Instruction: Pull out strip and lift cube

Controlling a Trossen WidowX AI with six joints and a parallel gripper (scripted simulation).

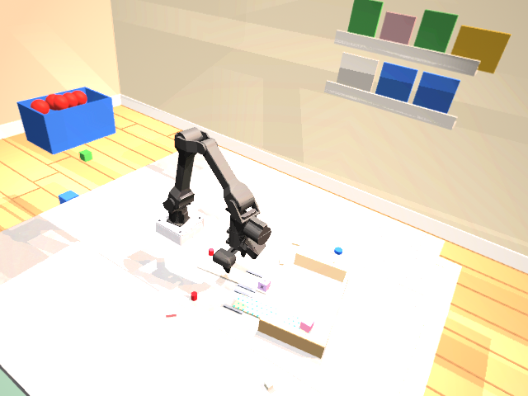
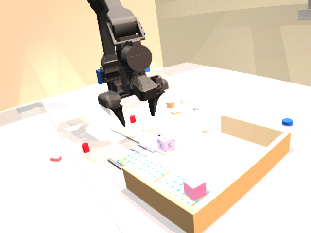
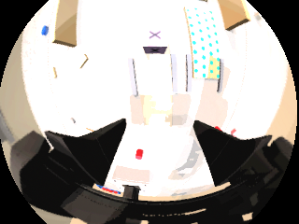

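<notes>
Now: gripper tip 50 mm above the pale cream strip. Round my gripper tip: blue disc 270 mm ahead, 310 mm to the left, 50 mm below; then labelled cube 110 mm ahead, 30 mm below; then small orange cube 120 mm behind, 210 mm to the left, 40 mm below.
</notes>
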